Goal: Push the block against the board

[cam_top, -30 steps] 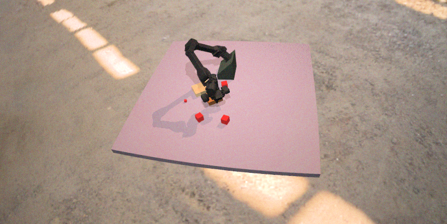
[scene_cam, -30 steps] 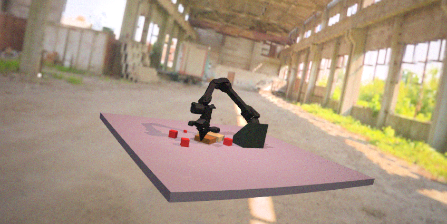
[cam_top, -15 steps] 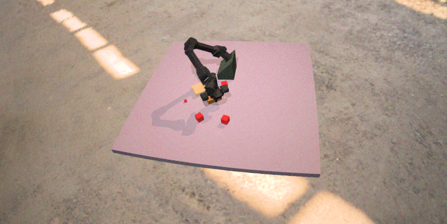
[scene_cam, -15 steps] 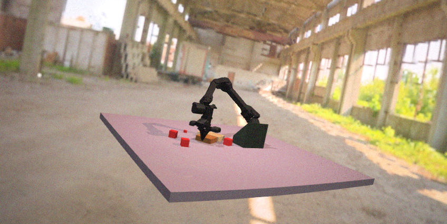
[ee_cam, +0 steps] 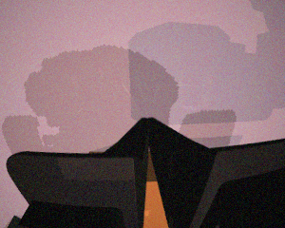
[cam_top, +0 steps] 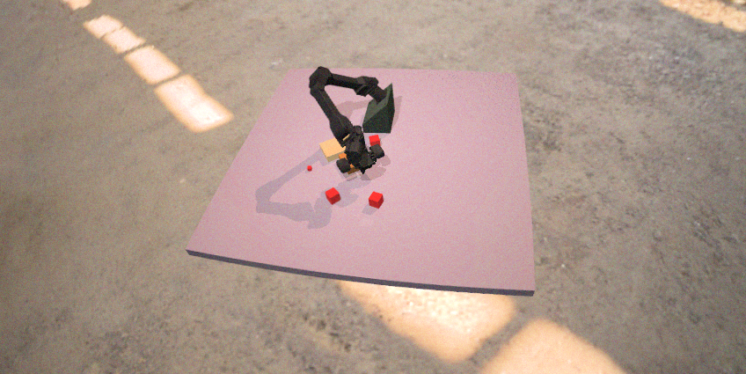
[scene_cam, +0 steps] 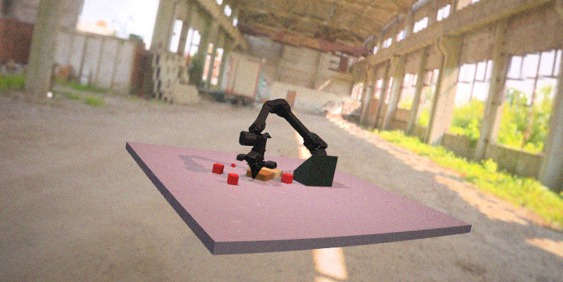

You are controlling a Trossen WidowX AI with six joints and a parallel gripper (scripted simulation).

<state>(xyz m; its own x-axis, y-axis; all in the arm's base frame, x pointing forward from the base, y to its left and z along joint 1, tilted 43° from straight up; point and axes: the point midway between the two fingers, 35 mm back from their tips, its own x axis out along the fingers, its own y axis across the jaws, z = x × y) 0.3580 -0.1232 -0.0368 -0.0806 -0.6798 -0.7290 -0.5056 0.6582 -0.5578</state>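
Now: gripper tip 7 cm past the square block, 4 cm to the left of it and 1 cm below it. The rest, counted from my gripper tip: red piece: 23 cm to the right, 3 cm behind; then board: 15 cm behind, 12 cm to the right, 1 cm above.
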